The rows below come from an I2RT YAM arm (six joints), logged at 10 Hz.
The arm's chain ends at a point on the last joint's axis. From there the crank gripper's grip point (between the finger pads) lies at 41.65 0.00 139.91 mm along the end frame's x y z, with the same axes.
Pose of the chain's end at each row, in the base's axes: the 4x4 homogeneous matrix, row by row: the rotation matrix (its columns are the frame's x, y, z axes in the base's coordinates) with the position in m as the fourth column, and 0 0 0 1 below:
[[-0.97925 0.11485 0.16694 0.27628], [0.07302 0.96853 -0.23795 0.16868], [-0.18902 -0.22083 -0.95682 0.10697], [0 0 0 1]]
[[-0.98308 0.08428 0.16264 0.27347], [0.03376 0.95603 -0.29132 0.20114], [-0.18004 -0.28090 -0.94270 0.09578], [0 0 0 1]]
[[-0.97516 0.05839 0.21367 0.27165], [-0.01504 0.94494 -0.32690 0.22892], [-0.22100 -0.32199 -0.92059 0.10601], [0 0 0 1]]
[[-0.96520 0.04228 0.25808 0.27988], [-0.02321 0.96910 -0.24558 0.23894], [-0.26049 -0.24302 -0.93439 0.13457], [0 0 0 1]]
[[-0.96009 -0.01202 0.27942 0.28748], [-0.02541 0.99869 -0.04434 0.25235], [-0.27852 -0.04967 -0.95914 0.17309], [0 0 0 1]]
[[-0.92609 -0.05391 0.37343 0.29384], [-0.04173 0.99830 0.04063 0.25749], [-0.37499 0.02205 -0.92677 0.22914], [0 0 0 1]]
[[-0.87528 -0.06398 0.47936 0.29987], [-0.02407 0.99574 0.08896 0.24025], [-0.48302 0.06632 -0.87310 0.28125], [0 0 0 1]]
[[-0.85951 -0.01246 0.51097 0.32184], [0.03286 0.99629 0.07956 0.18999], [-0.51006 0.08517 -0.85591 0.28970], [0 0 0 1]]
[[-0.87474 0.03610 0.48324 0.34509], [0.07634 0.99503 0.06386 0.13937], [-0.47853 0.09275 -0.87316 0.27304], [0 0 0 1]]
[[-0.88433 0.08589 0.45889 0.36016], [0.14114 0.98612 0.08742 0.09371], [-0.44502 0.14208 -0.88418 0.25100], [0 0 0 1]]
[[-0.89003 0.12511 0.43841 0.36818], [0.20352 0.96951 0.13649 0.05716], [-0.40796 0.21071 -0.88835 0.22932], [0 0 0 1]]
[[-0.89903 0.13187 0.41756 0.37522], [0.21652 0.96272 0.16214 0.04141], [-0.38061 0.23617 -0.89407 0.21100], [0 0 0 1]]
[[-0.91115 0.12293 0.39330 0.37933], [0.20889 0.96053 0.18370 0.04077], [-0.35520 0.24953 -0.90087 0.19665], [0 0 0 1]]
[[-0.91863 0.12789 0.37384 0.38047], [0.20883 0.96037 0.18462 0.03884], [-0.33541 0.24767 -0.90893 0.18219], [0 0 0 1]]
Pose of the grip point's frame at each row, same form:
[[-0.97925 0.11485 0.16694 0.25885], [0.07302 0.96853 -0.23795 0.13843], [-0.18902 -0.22083 -0.95682 -0.03477], [0 0 0 1]]
[[-0.98308 0.08428 0.16264 0.25528], [0.03376 0.95603 -0.29132 0.16179], [-0.18004 -0.28090 -0.94270 -0.04361], [0 0 0 1]]
[[-0.97516 0.05839 0.21367 0.26093], [-0.01504 0.94494 -0.32690 0.18256], [-0.22100 -0.32199 -0.92059 -0.03199], [0 0 0 1]]
[[-0.96520 0.04228 0.25808 0.27579], [-0.02321 0.96910 -0.24558 0.20361], [-0.26049 -0.24302 -0.93439 -0.00701], [0 0 0 1]]
[[-0.96009 -0.01202 0.27942 0.28659], [-0.02541 0.99869 -0.04434 0.24509], [-0.27852 -0.04967 -0.95914 0.02730], [0 0 0 1]]
[[-0.92609 -0.05391 0.37343 0.30751], [-0.04173 0.99830 0.04063 0.26144], [-0.37499 0.02205 -0.92677 0.08386], [0 0 0 1]]
[[-0.87528 -0.06398 0.47936 0.33048], [-0.02407 0.99574 0.08896 0.25169], [-0.48302 0.06632 -0.87310 0.13898], [0 0 0 1]]
[[-0.85951 -0.01246 0.51097 0.35753], [0.03286 0.99629 0.07956 0.20249], [-0.51006 0.08517 -0.85591 0.14871], [0 0 0 1]]
[[-0.87474 0.03610 0.48324 0.37627], [0.07634 0.99503 0.06386 0.15148], [-0.47853 0.09275 -0.87316 0.13095], [0 0 0 1]]
[[-0.88433 0.08589 0.45889 0.38753], [0.14114 0.98612 0.08742 0.11182], [-0.44502 0.14208 -0.88418 0.10876], [0 0 0 1]]
[[-0.89003 0.12511 0.43841 0.39245], [0.20352 0.96951 0.13649 0.08473], [-0.40796 0.21071 -0.88835 0.08804], [0 0 0 1]]
[[-0.89903 0.13187 0.41756 0.39620], [0.21652 0.96272 0.16214 0.07311], [-0.38061 0.23617 -0.89407 0.07006], [0 0 0 1]]
[[-0.91115 0.12293 0.39330 0.39641], [0.20889 0.96053 0.18370 0.07517], [-0.35520 0.24953 -0.90087 0.05582], [0 0 0 1]]
[[-0.91863 0.12789 0.37384 0.39451], [0.20883 0.96037 0.18462 0.07337], [-0.33541 0.24767 -0.90893 0.04105], [0 0 0 1]]

